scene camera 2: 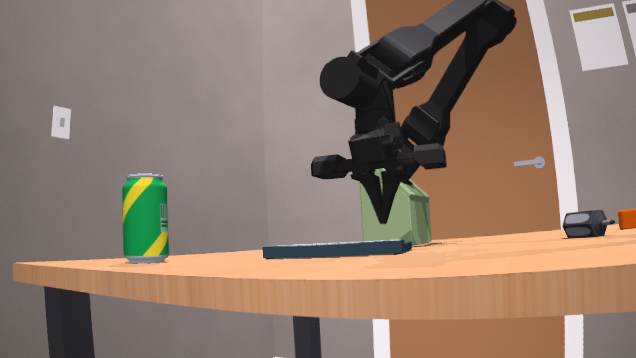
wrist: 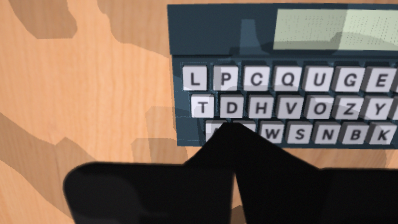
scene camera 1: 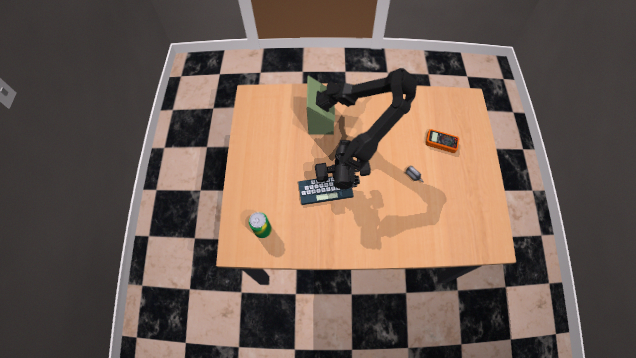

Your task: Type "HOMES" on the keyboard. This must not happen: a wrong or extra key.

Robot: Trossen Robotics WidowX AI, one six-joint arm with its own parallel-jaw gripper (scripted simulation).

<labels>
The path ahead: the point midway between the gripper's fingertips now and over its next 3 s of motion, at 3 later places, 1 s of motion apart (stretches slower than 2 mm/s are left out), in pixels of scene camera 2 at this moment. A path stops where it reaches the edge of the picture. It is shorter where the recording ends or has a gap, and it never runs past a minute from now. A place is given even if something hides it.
The gripper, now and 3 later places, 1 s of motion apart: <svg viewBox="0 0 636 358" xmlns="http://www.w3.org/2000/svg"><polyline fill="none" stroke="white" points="383,223 315,227 323,227 369,222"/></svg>
</labels>
